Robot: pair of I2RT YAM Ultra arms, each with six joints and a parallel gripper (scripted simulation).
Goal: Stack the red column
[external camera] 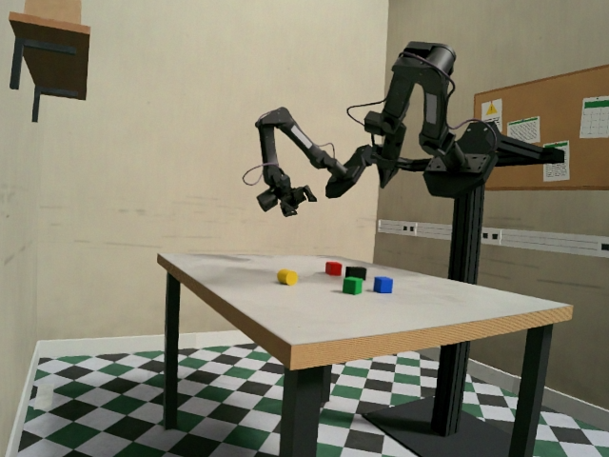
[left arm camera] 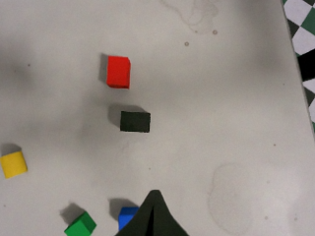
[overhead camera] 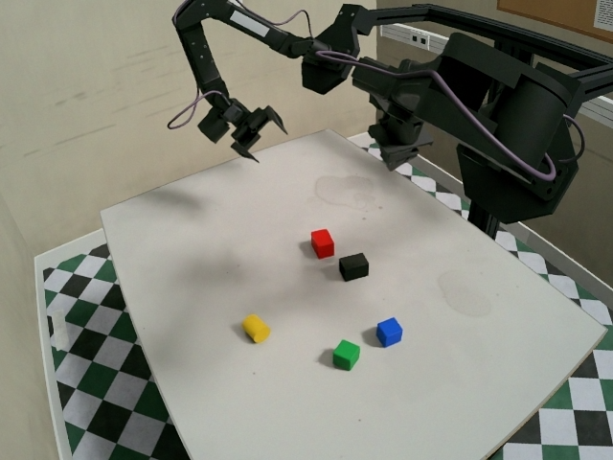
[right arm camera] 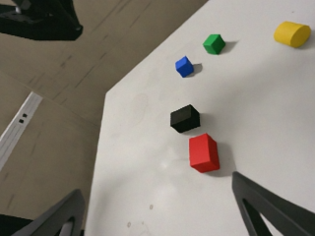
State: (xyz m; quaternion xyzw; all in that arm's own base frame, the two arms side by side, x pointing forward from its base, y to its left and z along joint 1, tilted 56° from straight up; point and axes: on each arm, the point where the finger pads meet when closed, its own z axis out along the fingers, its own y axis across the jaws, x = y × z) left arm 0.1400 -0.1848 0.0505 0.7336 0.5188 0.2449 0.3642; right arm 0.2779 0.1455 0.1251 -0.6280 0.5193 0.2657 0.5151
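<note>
Now: the red column 290 mm below my left hand, 170 mm to the right of it and 60 mm ahead of it. From my left hand the other things lie so: blue cube: 290 mm below, 140 mm to the left, 70 mm ahead; black block: 290 mm below, 60 mm to the right, 40 mm ahead; green cube: 290 mm below, 180 mm ahead, 140 mm to the left.
</note>
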